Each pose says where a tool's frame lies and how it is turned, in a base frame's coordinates. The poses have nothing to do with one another.
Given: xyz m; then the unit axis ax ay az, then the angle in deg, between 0 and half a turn.
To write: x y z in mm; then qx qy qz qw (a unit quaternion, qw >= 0). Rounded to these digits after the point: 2 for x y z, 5 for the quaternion.
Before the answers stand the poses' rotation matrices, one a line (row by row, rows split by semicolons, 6 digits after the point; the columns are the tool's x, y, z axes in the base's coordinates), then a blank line. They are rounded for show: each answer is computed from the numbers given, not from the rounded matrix.
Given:
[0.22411 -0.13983 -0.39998 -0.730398 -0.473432 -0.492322 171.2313]
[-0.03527 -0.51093 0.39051 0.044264 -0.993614 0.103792 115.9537]
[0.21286 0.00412 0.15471 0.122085 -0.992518 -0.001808 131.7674]
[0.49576 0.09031 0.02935 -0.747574 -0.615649 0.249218 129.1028]
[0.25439 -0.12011 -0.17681 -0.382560 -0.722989 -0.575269 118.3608]
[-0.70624 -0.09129 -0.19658 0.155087 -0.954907 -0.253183 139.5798]
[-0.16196 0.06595 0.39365 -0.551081 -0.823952 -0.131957 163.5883]
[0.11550 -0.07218 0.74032 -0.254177 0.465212 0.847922 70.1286]
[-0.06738 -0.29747 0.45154 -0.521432 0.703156 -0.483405 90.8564]
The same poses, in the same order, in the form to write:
0.072415 0.762598 0.642806; 0.612493 -0.542656 0.574784; 0.787152 0.352091 -0.506383
-0.434828 -0.156554 -0.886801; 0.030095 0.981696 -0.188063; 0.900011 -0.108463 -0.422157
-0.641275 -0.200536 -0.740642; -0.203233 0.975162 -0.088068; 0.739907 0.094048 -0.666103
0.280638 0.557128 -0.781570; 0.943922 -0.012635 0.329927; 0.173937 -0.830331 -0.529431
-0.259150 0.914193 -0.311596; -0.098250 0.295991 0.950124; 0.960827 0.276839 0.013114
-0.718947 -0.096678 -0.688309; -0.424999 0.844734 0.325268; 0.549992 0.526381 -0.648407
-0.364249 0.926911 -0.090322; 0.852346 0.370877 0.368724; 0.375272 0.057322 -0.925140
0.382556 -0.875488 0.295248; 0.719382 0.482768 0.499424; -0.579776 0.021339 0.814496
0.261009 0.111223 0.958908; -0.855479 0.486872 0.176384; -0.447247 -0.866363 0.222227

[224.11 -139.83 -399.98 -0.72826 -0.47205 -0.49088 0.07645]
[-35.27 -510.93 390.51 0.03753 -0.84242 0.08800 0.53026]
[212.86 4.12 154.71 0.11143 -0.90589 -0.00165 0.40859]
[495.76 90.31 29.35 -0.67504 -0.55591 0.22504 0.42970]
[254.39 -120.11 -176.81 -0.32854 -0.62089 -0.49403 0.51234]
[-706.24 -91.29 -196.58 0.14554 -0.89611 -0.23759 0.34546]
[-161.96 65.95 393.65 -0.54544 -0.81552 -0.13061 0.14273]
[115.50 -72.18 740.32 -0.14602 0.26726 0.48713 0.81851]
[-67.38 -297.47 451.54 -0.37145 0.50091 -0.34436 0.70180]

